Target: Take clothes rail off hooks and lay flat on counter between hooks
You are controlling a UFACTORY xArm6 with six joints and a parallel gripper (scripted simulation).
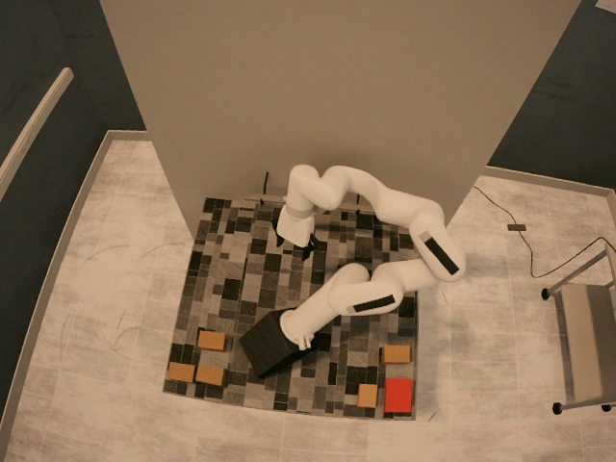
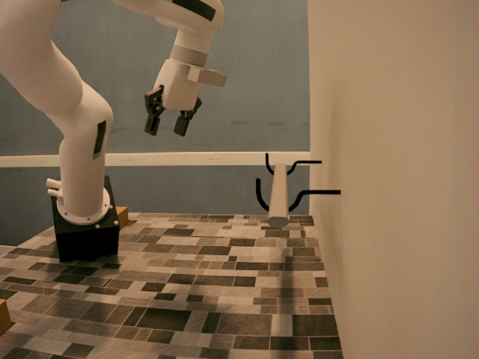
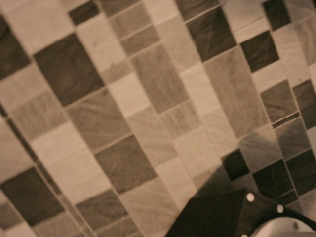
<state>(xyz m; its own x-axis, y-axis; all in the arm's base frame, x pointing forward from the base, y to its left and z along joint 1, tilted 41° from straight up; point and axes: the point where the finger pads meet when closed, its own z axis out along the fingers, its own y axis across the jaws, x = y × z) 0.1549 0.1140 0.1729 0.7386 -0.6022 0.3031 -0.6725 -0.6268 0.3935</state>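
The clothes rail is 22 cm ahead of my hand, 11 cm to the right of it and 11 cm below it. Round my hand: wall: 35 cm ahead, 13 cm to the right, 12 cm above; red block: 48 cm behind, 30 cm to the right, 29 cm below.
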